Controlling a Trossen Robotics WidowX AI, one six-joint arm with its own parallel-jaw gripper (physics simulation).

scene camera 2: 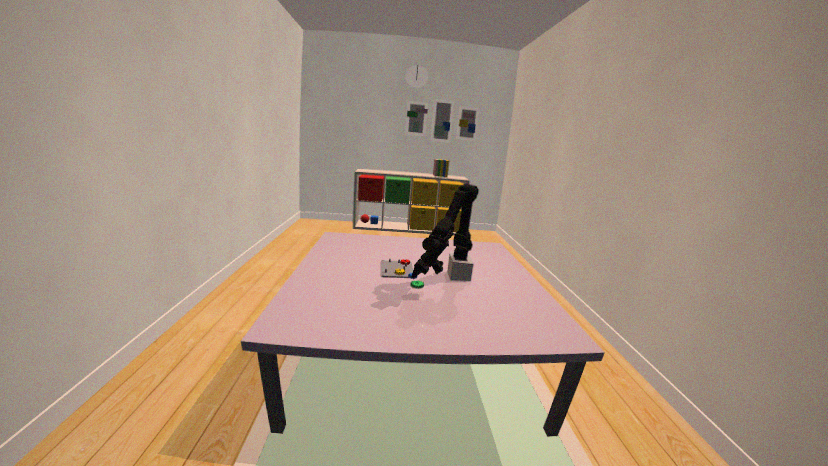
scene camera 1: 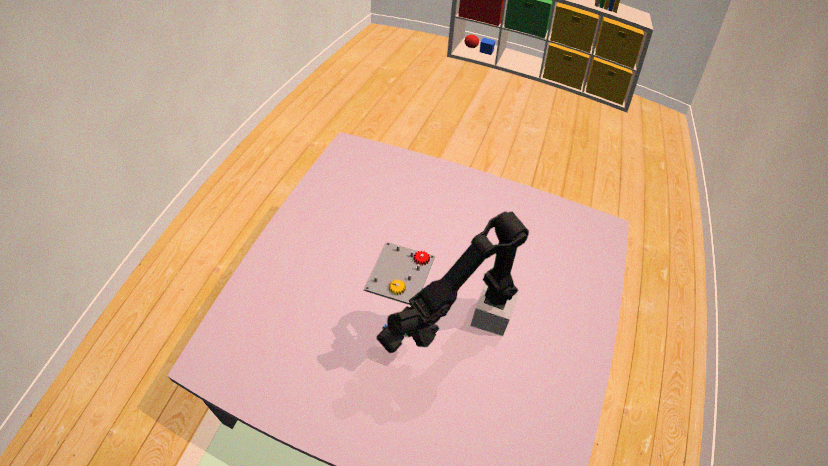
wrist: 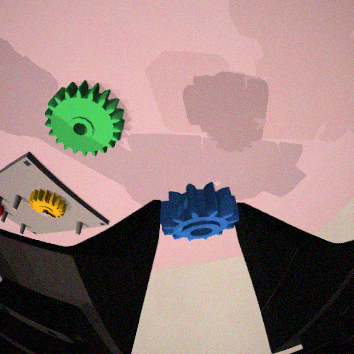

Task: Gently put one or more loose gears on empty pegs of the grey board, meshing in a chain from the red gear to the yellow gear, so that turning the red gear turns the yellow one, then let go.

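Places are measured from the arm's base along level axes (x ahead, y left, z up), in metres.
Pixels of known places: gripper, between the fingertips: [scene camera 2: 413, 276] [scene camera 1: 389, 330] [wrist: 198, 208]; arm's base, origin of its link: [scene camera 2: 460, 257] [scene camera 1: 496, 297].
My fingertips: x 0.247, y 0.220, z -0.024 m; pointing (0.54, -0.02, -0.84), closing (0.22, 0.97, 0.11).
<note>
For each thing: its top centre in the pictures, then the offset to it from my fingertips. Level surfaces: height alone.
- small blue gear, centre of its top: [wrist: 201, 232] [scene camera 2: 413, 273] 0.001 m ahead, 0.000 m left, 0.013 m up
- larger green gear, centre of its top: [wrist: 79, 128] [scene camera 2: 417, 282] 0.027 m back, 0.075 m right, 0.064 m down
- grey board, centre of its top: [wrist: 26, 222] [scene camera 1: 400, 268] [scene camera 2: 397, 264] 0.078 m ahead, 0.257 m right, 0.051 m down
- red gear, centre of its top: [scene camera 1: 422, 256] [scene camera 2: 405, 260] 0.037 m ahead, 0.336 m right, 0.056 m down
- yellow gear, centre of its top: [wrist: 44, 210] [scene camera 1: 397, 285] [scene camera 2: 400, 269] 0.060 m ahead, 0.194 m right, 0.056 m down
- peg, centre of its top: [scene camera 1: 418, 265] 0.031 m ahead, 0.293 m right, 0.052 m down
- pink table, height of its surface: 0.081 m down
My gripper [wrist: 198, 208] is shut on the small blue gear [wrist: 200, 215] [scene camera 2: 411, 275], held by its toothed sides above the table. The larger green gear [wrist: 85, 122] [scene camera 2: 417, 284] lies loose on the table, to the left of the fingers in the wrist view; the arm mostly hides it in scene camera 1. The grey board [scene camera 1: 388, 272] [scene camera 2: 391, 274] [wrist: 25, 175] bears the red gear [scene camera 1: 421, 257] [scene camera 2: 405, 262] at its far right corner and the yellow gear [scene camera 1: 396, 286] [scene camera 2: 399, 271] [wrist: 47, 202] near its front edge. Several bare pegs stand on it, including one peg [scene camera 1: 417, 268] near the red gear.
The pink table [scene camera 1: 278, 324] [scene camera 2: 324, 318] carries everything. The arm's grey base block [scene camera 1: 490, 320] [scene camera 2: 461, 270] stands right of the board. The forearm [scene camera 1: 463, 269] reaches past the board's near right corner. A shelf unit stands on the floor beyond the table.
</note>
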